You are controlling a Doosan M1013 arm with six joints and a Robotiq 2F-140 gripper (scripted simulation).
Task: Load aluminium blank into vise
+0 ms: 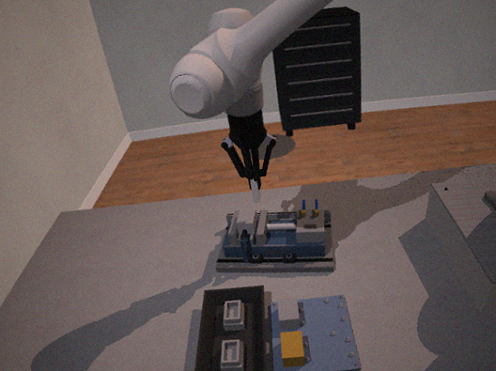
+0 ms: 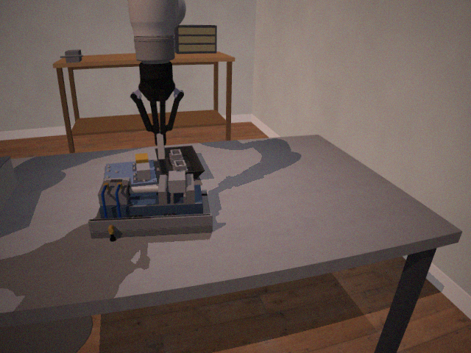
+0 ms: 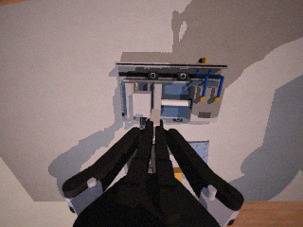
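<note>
Right now my hand is 3 cm past the blue vise and 16 cm above it. From my hand the other things lie so: brass blank (6 cm behind, 33 cm to the left, 17 cm below); then aluminium blank (5 cm behind, 24 cm to the left, 17 cm below); then infeed plate (10 cm behind, 28 cm to the left, 20 cm below).
</note>
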